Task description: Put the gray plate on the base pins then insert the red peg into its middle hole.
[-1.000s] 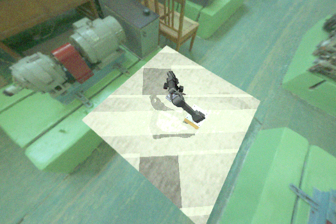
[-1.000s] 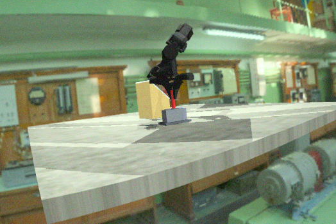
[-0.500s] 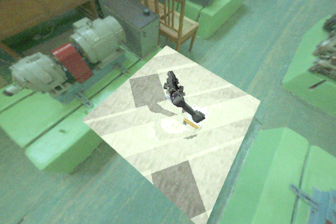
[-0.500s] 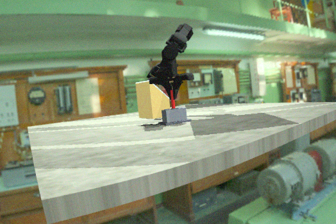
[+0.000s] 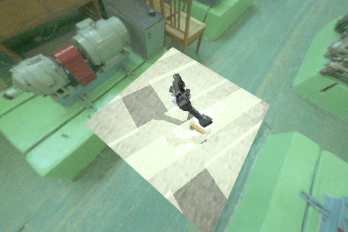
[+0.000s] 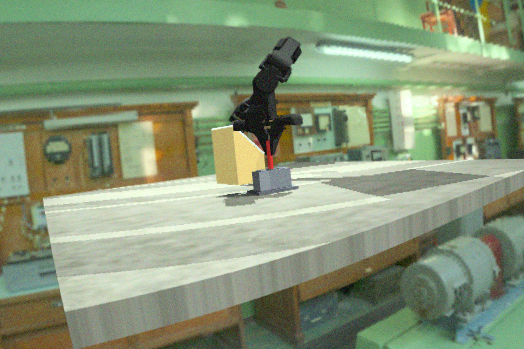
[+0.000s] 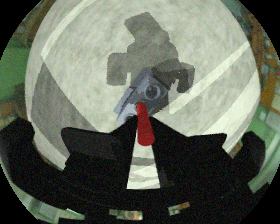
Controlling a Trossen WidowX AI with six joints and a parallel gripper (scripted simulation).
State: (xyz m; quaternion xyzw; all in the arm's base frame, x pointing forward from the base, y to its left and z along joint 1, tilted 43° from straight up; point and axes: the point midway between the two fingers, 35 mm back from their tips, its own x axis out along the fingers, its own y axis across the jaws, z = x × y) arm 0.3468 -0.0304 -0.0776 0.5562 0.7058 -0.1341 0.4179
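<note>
Right now the red peg is right at my gripper tip. The rest, counted from my gripper tip: dark base (90 mm below); gray plate (50 mm below).
</note>
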